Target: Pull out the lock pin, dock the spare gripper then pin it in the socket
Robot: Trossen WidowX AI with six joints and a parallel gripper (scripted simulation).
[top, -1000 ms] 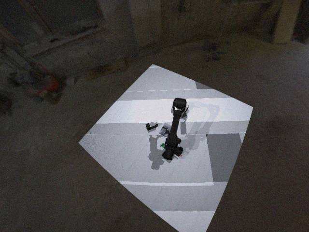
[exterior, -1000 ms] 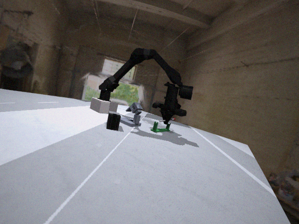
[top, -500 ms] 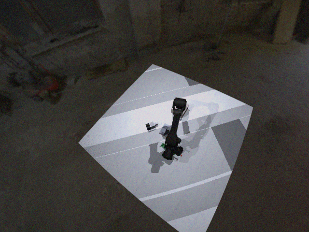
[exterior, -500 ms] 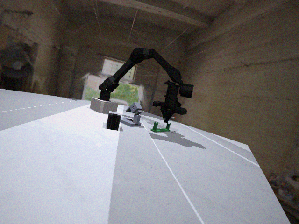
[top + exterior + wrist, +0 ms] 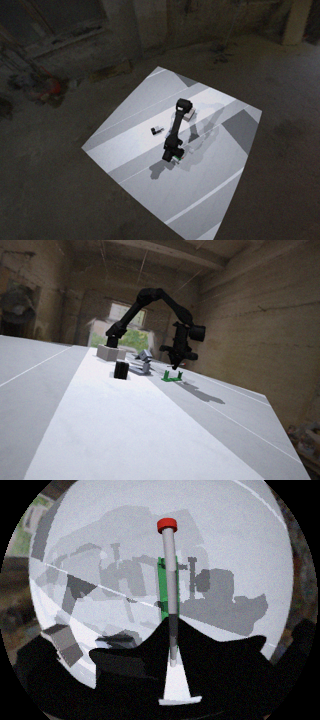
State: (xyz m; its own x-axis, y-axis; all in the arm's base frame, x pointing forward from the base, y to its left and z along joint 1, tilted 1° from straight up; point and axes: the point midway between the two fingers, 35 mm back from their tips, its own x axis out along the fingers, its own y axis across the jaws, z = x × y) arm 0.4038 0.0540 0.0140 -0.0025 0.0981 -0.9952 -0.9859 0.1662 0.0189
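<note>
Now: gripper tip 1 cm to the right of the green cradle and 3 cm above it. The rest, counted from my gripper tip: grey mount (12 cm behind, 9 cm to the right); then black spare gripper (12 cm behind, 22 cm to the right, 2 cm below).
</note>
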